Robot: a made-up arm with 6 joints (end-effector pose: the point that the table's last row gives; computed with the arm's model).
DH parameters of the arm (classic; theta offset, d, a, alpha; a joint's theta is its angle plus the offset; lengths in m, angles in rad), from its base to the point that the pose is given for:
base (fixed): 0 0 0 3.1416
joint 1: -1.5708 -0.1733 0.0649 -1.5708
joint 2: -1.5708 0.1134 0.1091 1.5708
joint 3: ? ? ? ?
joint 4: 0 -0.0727 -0.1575 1.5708
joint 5: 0 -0.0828 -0.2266 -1.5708
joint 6: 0.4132 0 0.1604 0
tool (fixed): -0.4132 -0.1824 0 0
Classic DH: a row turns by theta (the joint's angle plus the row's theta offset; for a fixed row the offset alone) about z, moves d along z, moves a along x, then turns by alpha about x.
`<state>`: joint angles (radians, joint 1 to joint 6).
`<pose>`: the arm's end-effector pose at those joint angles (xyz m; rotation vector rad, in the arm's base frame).
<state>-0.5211 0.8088 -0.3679 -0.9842 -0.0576 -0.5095</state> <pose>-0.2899 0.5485 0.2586 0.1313 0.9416 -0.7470</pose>
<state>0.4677 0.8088 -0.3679 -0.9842 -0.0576 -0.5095</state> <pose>0.2989 0.5437 0.2586 0.6238 0.8502 -1.6505</pose>
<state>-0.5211 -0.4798 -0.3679 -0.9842 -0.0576 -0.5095</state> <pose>-0.1313 0.2722 -0.3361 -0.5835 -0.1597 -1.0487</pose>
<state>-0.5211 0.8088 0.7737 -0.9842 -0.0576 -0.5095</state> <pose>-0.0401 0.6477 0.2952 1.1001 0.3300 -1.1530</pose>
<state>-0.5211 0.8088 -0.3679 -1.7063 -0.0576 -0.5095</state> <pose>-0.1695 0.6619 0.2091 -0.1831 0.9984 -1.4275</pose>
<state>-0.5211 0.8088 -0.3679 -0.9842 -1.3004 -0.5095</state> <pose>-0.2412 0.4832 0.4697 -0.0122 2.1591 -0.3160</pose>
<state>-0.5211 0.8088 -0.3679 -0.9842 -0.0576 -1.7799</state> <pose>-0.4224 0.4320 0.3298 -0.5256 0.9698 -1.9026</pose>
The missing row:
joint 3: 1.5708 -0.2121 0.0723 -1.5708
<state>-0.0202 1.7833 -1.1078 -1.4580 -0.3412 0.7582</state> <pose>0.0524 0.3539 0.8584 1.3144 1.5386 0.4910</pose>
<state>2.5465 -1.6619 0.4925 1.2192 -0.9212 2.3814</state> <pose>0.1092 0.1121 0.4223 2.5001 0.4993 0.3818</pose>
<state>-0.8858 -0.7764 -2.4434 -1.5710 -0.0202 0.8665</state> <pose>-0.4740 0.0195 -0.2968 -1.8312 1.3376 -0.8658</pose>
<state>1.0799 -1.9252 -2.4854 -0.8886 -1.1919 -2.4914</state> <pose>0.0287 -0.4361 -0.2874 0.2207 -0.4173 -1.1417</pose>
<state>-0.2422 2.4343 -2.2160 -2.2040 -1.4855 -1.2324</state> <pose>0.0127 -0.1136 0.7557 -2.1301 1.4390 -0.0455</pose>
